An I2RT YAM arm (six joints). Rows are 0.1 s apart.
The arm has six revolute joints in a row. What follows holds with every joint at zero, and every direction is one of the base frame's. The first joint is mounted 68 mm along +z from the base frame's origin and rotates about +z. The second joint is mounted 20 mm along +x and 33.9 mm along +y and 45.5 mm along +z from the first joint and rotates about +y. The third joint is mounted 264 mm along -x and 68.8 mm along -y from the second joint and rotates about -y. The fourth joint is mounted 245 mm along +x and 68.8 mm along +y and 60 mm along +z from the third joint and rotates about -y. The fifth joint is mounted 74 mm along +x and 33.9 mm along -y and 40.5 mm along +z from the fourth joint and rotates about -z. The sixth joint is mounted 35.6 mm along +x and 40.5 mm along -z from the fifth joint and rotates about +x. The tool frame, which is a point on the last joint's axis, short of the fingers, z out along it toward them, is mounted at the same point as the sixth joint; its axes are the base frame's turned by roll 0, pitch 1.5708 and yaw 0 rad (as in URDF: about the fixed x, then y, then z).
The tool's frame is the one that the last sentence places.
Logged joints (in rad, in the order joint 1, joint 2, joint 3, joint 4, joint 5, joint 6), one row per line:
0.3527 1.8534 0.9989 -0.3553 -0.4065 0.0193
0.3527 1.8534 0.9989 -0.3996 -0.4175 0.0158
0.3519 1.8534 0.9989 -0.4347 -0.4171 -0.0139
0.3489 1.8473 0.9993 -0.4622 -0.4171 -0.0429
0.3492 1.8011 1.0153 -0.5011 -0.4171 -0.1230
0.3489 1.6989 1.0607 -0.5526 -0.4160 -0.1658
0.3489 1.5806 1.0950 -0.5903 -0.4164 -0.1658
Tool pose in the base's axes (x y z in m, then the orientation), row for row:
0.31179 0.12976 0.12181 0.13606 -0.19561 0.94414 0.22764
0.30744 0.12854 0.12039 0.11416 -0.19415 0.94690 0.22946
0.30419 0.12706 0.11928 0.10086 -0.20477 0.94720 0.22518
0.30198 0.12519 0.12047 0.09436 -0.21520 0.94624 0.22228
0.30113 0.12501 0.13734 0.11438 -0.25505 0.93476 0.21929
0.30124 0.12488 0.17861 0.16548 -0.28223 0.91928 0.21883
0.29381 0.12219 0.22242 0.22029 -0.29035 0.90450 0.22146
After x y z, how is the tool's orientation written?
As a quaternion, w x y z.
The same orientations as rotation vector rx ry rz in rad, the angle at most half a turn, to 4 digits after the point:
-0.5664 2.7338 0.6591
-0.5692 2.7763 0.6728
-0.6050 2.7986 0.6653
-0.6382 2.8064 0.6592
-0.7477 2.7403 0.6429
-0.8039 2.6185 0.6233
-0.8029 2.5012 0.6124

